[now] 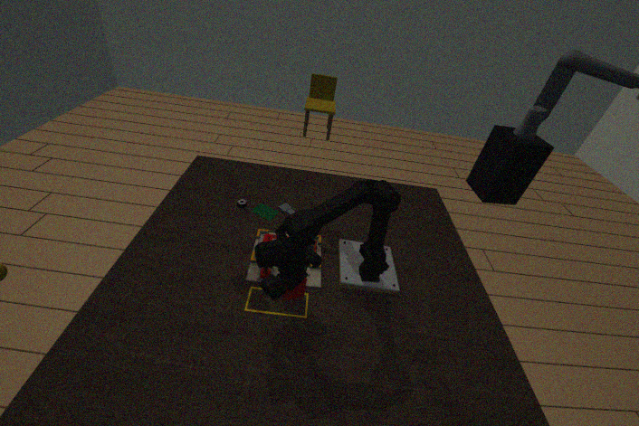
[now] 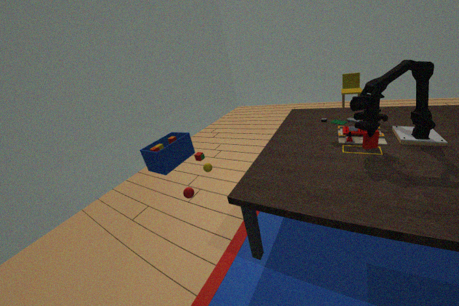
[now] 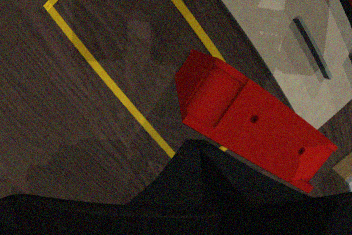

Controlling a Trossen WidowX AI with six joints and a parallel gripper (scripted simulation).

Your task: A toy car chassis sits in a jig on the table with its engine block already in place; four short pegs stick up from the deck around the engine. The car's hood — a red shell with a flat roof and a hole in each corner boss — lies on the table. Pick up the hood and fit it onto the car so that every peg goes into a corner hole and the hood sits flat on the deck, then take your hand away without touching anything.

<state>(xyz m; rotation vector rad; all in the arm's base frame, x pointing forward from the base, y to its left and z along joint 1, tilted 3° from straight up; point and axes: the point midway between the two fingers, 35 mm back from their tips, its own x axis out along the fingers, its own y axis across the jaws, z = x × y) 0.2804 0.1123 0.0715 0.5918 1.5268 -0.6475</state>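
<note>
Now: the red hood 3 cm to the right of my gripper tip, 3 cm below it and 1 cm behind it. From my gripper tip the other things lie so: grey piece (43 cm to the right, 7 cm below, 1 cm ahead); green plate (43 cm to the right, 12 cm ahead, 8 cm below); grey jig plate (20 cm to the right, 7 cm below, 2 cm ahead).
</note>
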